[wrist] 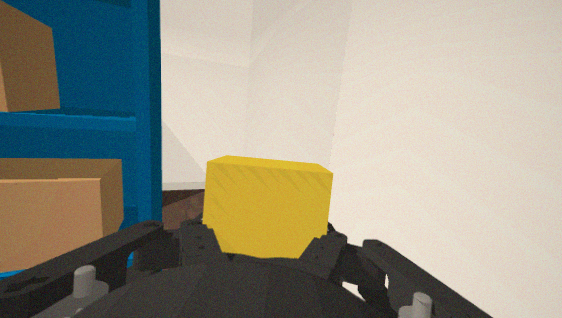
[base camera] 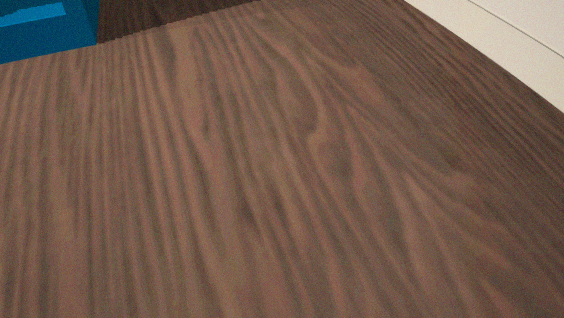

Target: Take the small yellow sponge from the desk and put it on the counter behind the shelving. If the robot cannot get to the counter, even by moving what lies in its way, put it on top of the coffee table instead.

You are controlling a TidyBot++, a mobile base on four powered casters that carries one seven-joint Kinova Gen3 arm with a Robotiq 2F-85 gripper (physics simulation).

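Frame: origin at the arm's base, x ahead, y left, z up, level; metres.
Seen in the pictures: gripper, fingertip midpoint: (wrist: 266,222).
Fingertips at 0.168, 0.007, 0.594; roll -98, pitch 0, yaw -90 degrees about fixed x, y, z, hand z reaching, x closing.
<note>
A point is followed by its place in that frame, as x, y, z.
The small yellow sponge (wrist: 267,207) @(0.126, 0.006, 0.624) is held upright between the fingers in the wrist view. My gripper (wrist: 266,222) @(0.168, 0.007, 0.594) is shut on it, with a dark fingertip at each lower side of the sponge. The blue shelving (base camera: 47,37) @(0.728, 0.480, -0.360) (wrist: 149,110) @(0.761, 0.398, 0.629) stands to the left in both views, its right end post left of the sponge in the wrist view. The counter, the desk and the coffee table do not show in either view.
Brown boxes (wrist: 30,65) @(0.781, 0.747, 0.724) (wrist: 50,220) @(0.684, 0.646, 0.286) sit on the shelving's levels. A pale wall (wrist: 440,125) @(0.764, -0.493, 0.668) fills the right side of the wrist view. Dark wood floor (base camera: 280,175) @(0.408, -0.006, -0.396) (wrist: 182,210) @(2.239, 0.871, -0.397) runs past the shelving, and a white baseboard (base camera: 480,37) @(0.816, -0.458, -0.368) borders it on the right.
</note>
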